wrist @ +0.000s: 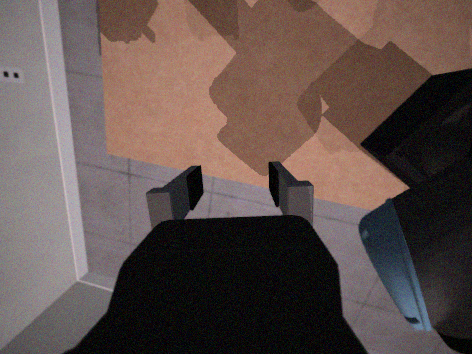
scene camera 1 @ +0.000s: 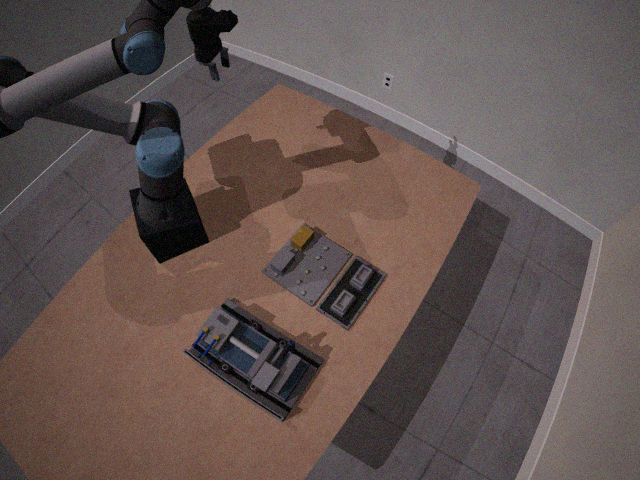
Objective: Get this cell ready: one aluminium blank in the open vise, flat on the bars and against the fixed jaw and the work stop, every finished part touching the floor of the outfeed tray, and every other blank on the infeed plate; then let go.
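Pixels of known places: end effector, tool point: (wrist: 234,183) (scene camera 1: 220,68); arm's base, origin of the base link: (scene camera 1: 163,206).
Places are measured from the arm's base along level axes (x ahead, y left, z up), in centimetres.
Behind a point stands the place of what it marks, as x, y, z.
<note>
In the scene view, the vise (scene camera 1: 241,346) {37.8, -22.1, -5.0} stands at the front with its jaws apart. A pale grey block (scene camera 1: 265,375) {46.5, -25.9, -2.0} shows in its right half; its exact contact with the bars, fixed jaw and work stop cannot be told. The infeed plate (scene camera 1: 337,258) {47.6, 12.6, -12.8} carries a grey blank (scene camera 1: 282,261) {35.3, 3.7, -9.2} near its left corner and a yellow block (scene camera 1: 302,237) {36.8, 12.5, -9.2} at its back edge. Two finished parts with pockets, one nearer (scene camera 1: 342,303) {54.2, 0.3, -10.9} and one farther (scene camera 1: 362,276) {56.0, 9.6, -10.9}, lie apart in the outfeed tray (scene camera 1: 355,292) {56.0, 5.4, -13.0}. My gripper (scene camera 1: 220,72) {1.5, 33.5, 23.3} (wrist: 236,185) {1.5, 33.5, 23.3} is open and empty, high up and far behind them.
The arm's black base (scene camera 1: 168,227) {5.9, -4.9, 0.2} stands left of the infeed plate. Small pale pins stand on that plate. Blue-handled pieces with yellow ends (scene camera 1: 209,346) {31.7, -26.0, -2.6} are at the vise's left end. A wall with a socket (scene camera 1: 387,81) (wrist: 11,75) rises behind the orange mat (scene camera 1: 129,382) {13.1, -45.3, -13.6} (wrist: 150,110) {5.3, 61.0, -13.6}.
</note>
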